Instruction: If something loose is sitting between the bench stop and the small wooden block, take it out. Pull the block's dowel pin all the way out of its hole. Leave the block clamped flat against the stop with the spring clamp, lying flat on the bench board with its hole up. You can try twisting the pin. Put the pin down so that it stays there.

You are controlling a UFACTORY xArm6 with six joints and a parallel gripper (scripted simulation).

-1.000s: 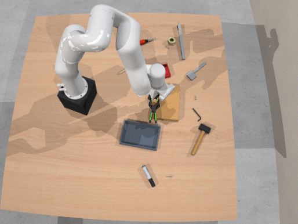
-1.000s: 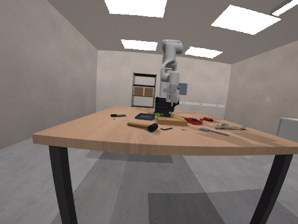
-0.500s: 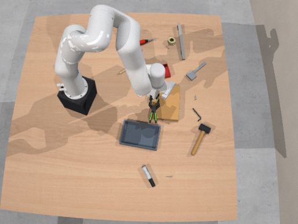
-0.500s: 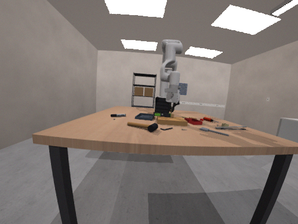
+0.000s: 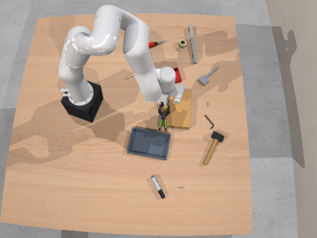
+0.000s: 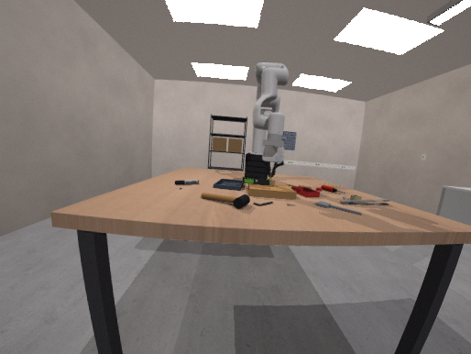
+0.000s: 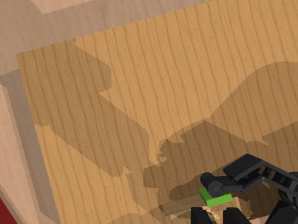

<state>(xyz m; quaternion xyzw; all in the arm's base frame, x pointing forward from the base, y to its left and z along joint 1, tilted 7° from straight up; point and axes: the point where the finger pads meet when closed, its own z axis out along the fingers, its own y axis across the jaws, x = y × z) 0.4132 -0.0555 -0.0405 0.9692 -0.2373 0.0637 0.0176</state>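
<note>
Right now my hand is 2 cm above the dowel pin. From my hand the other things lie so: small wooden block: 5 cm below; then red tray: 17 cm to the left, 9 cm below, 4 cm ahead; then dark grey tray: 18 cm to the right, 11 cm behind, 9 cm below.
</note>
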